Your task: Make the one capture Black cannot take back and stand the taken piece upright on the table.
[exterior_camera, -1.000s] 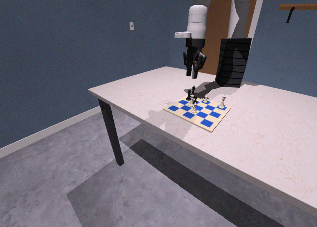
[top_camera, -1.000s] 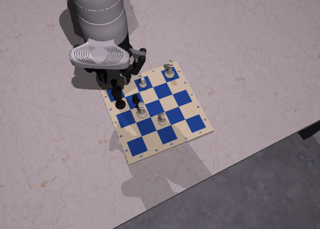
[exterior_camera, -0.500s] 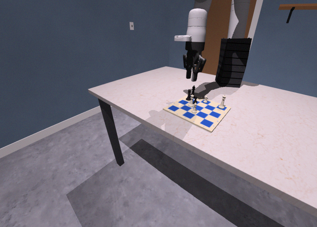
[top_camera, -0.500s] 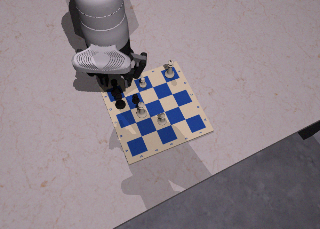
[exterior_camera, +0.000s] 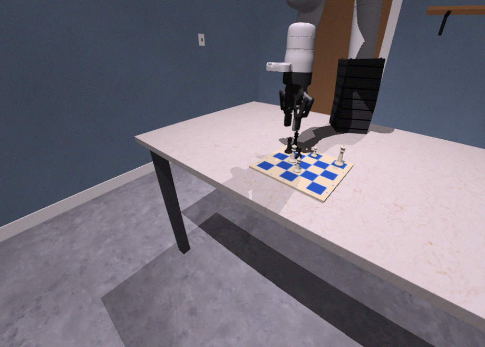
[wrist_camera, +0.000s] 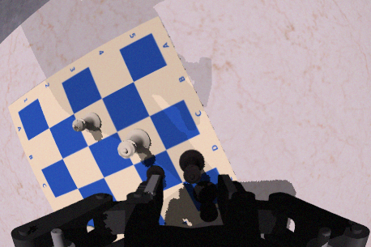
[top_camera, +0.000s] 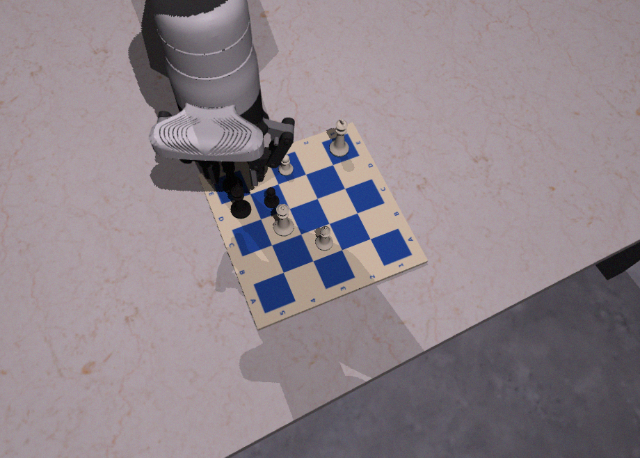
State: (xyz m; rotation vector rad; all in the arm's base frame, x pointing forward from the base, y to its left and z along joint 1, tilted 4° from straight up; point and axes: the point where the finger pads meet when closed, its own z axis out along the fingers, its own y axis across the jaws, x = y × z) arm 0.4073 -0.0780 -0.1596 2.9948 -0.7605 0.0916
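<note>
The tall black piece lies 70 mm below my hand and 40 mm behind it. The rest, counted from my hand: chessboard (100 mm below, 70 mm to the left, 40 mm ahead); white pawn (80 mm below, 70 mm to the left, 30 mm behind); black pawn (80 mm below, 40 mm to the left).
</note>
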